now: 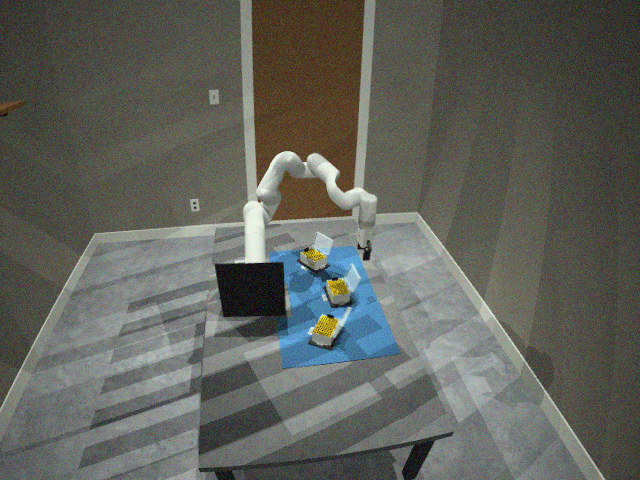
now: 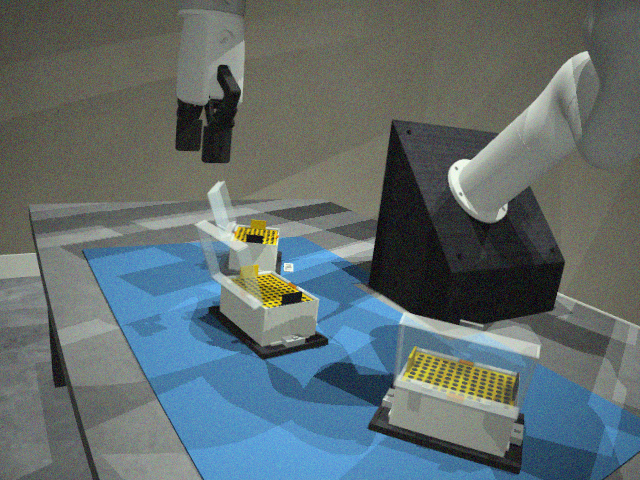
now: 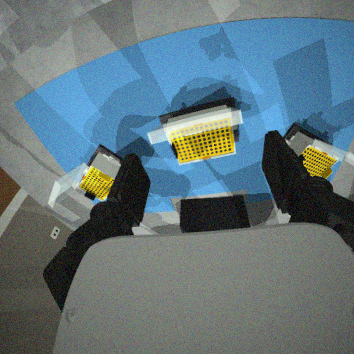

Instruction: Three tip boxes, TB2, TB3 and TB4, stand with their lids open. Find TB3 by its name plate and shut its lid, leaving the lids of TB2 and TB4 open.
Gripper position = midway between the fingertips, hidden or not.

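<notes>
My gripper (image 2: 200,156), (image 3: 200,158), visible. A tip box (image 2: 269,332). A tip box (image 2: 266,256). A tip box (image 3: 103,159).
</notes>
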